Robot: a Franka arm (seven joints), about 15 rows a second.
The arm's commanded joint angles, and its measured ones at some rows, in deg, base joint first. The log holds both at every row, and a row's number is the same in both.
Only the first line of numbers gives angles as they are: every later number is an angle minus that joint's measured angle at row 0.
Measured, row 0:
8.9, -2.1, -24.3, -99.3, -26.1, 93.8, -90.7
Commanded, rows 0 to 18:
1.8, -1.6, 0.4, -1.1, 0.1, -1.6, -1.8
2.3, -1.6, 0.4, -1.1, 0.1, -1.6, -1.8
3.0, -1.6, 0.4, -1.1, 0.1, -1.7, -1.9
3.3, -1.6, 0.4, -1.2, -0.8, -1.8, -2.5
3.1, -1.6, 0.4, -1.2, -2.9, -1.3, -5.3
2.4, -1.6, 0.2, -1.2, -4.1, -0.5, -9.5
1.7, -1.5, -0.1, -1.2, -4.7, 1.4, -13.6
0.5, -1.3, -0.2, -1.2, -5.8, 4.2, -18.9
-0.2, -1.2, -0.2, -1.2, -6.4, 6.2, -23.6
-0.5, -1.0, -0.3, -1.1, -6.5, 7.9, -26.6
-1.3, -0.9, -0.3, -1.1, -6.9, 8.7, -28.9
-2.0, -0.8, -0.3, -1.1, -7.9, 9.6, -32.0
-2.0, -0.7, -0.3, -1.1, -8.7, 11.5, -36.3
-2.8, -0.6, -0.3, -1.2, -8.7, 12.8, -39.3
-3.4, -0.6, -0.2, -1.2, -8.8, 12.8, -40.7
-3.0, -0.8, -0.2, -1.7, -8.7, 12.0, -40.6
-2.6, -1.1, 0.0, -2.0, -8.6, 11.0, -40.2
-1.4, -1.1, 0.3, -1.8, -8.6, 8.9, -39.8
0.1, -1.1, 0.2, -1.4, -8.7, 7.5, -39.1
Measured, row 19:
-2.1, -0.1, -0.3, -0.6, -7.6, 10.1, -39.4
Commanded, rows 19 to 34:
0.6, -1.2, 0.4, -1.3, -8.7, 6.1, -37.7
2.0, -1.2, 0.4, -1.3, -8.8, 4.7, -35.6
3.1, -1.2, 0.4, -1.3, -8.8, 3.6, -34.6
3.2, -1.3, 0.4, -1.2, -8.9, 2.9, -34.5
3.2, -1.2, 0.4, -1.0, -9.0, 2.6, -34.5
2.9, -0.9, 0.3, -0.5, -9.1, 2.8, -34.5
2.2, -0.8, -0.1, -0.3, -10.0, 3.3, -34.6
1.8, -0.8, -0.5, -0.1, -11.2, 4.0, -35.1
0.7, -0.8, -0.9, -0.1, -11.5, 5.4, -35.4
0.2, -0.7, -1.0, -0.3, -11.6, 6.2, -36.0
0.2, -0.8, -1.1, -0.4, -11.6, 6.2, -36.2
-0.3, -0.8, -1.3, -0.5, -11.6, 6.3, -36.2
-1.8, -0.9, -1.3, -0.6, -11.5, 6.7, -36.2
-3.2, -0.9, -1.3, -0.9, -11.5, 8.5, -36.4
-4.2, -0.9, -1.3, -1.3, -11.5, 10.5, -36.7
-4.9, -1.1, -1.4, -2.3, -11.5, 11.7, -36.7
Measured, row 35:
-2.9, -0.2, -1.7, -0.3, -10.7, 8.6, -35.9
